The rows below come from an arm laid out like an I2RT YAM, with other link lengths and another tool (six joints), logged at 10 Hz.
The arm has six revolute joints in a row. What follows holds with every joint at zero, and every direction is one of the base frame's.
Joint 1 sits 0.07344 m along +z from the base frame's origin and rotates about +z.
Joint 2 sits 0.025 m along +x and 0.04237 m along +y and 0.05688 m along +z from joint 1 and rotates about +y.
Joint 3 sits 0.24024 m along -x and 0.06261 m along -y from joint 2 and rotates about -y.
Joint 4 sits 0.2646 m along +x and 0.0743 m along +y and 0.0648 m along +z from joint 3 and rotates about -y.
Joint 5 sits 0.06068 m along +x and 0.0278 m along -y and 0.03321 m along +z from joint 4 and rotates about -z.
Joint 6 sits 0.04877 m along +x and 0.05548 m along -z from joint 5 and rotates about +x.
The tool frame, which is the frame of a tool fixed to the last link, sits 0.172 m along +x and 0.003 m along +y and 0.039 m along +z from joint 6; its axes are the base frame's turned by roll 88.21, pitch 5.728 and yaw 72.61 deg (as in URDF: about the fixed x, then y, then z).
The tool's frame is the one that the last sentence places.
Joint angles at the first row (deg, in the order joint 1, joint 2, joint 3, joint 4, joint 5, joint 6):
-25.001 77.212 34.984 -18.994 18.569 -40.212
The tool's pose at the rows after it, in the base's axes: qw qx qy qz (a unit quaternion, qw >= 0); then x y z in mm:
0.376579 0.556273 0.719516 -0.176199 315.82 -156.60 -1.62
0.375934 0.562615 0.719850 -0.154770 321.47 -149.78 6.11
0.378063 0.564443 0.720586 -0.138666 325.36 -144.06 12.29
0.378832 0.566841 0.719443 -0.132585 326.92 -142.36 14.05
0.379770 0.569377 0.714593 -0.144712 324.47 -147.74 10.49
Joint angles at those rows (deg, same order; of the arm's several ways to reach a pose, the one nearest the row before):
-25.018 76.641 36.178 -20.921 15.932 -39.322
-25.067 75.698 37.340 -22.828 13.522 -38.497
-25.034 74.626 37.789 -23.857 11.767 -38.197
-25.047 74.368 37.900 -24.029 11.134 -37.852
-25.043 74.968 37.438 -23.026 12.623 -37.491

